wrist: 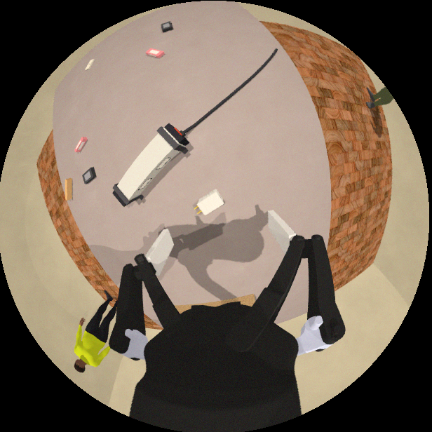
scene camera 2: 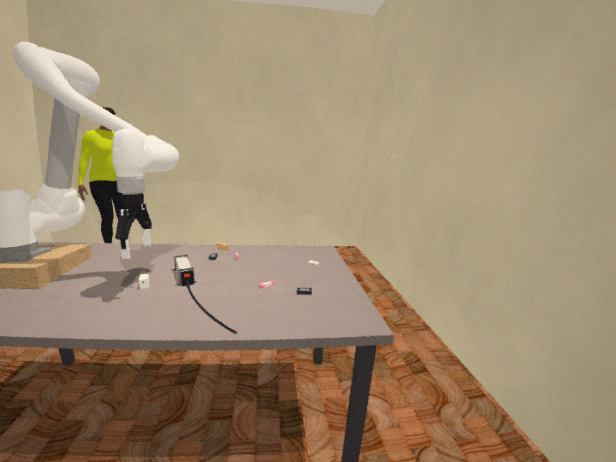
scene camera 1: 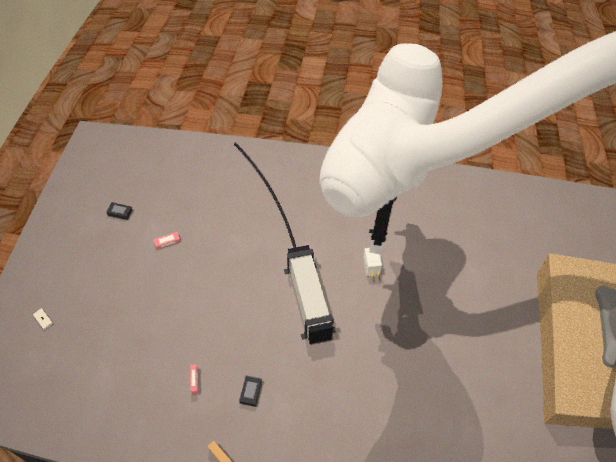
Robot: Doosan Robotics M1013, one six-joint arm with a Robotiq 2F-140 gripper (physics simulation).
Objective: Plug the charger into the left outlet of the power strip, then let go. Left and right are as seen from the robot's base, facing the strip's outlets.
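Places are measured from the arm's base along level axes (x ahead, y left, z up), in centimetres.
Where they show: gripper, fingertip midpoint: [scene camera 2: 137, 251]; arm's base, link origin: [scene camera 2: 18, 256].
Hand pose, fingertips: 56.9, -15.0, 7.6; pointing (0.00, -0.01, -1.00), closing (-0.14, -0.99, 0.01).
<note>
Things, the pixels of their top centre, and the offset from my fingertips, as dx, dy, dz.
- white charger, top centre: [scene camera 1: 373, 259] [scene camera 2: 144, 275] +0.6, +2.1, -10.4
- power strip, top centre: [scene camera 1: 309, 285] [scene camera 2: 183, 262] +13.4, +11.4, -8.3
- cream piece, top centre: [scene camera 1: 42, 318] +69.9, +25.0, -13.7
- orange block, top centre: [scene camera 1: 223, 458] +24.5, +48.1, -11.9
The white charger [scene camera 1: 373, 263] [scene camera 2: 144, 281] [wrist: 209, 202] lies on the table beside the power strip, its two yellow prongs showing in the wrist view and scene camera 1. The power strip [scene camera 1: 310, 290] [scene camera 2: 183, 265] [wrist: 151, 165] has a pale body and black ends; two outlets show on its side facing the charger in the wrist view. A black cable runs from one end. My gripper [scene camera 2: 136, 246] [wrist: 218, 228] is open and empty, above the table. In scene camera 1 the arm hides much of it, and a fingertip overlaps the charger's edge.
Two black boxes [scene camera 1: 119, 210] [scene camera 1: 250, 391], two red pieces [scene camera 1: 167, 240] [scene camera 1: 194, 379], a cream piece [scene camera 1: 43, 319] and an orange block [scene camera 1: 219, 451] lie beyond the strip. A wooden block [scene camera 1: 580, 345] lies under the arm's base. A person in yellow [scene camera 2: 100, 155] stands behind the table.
</note>
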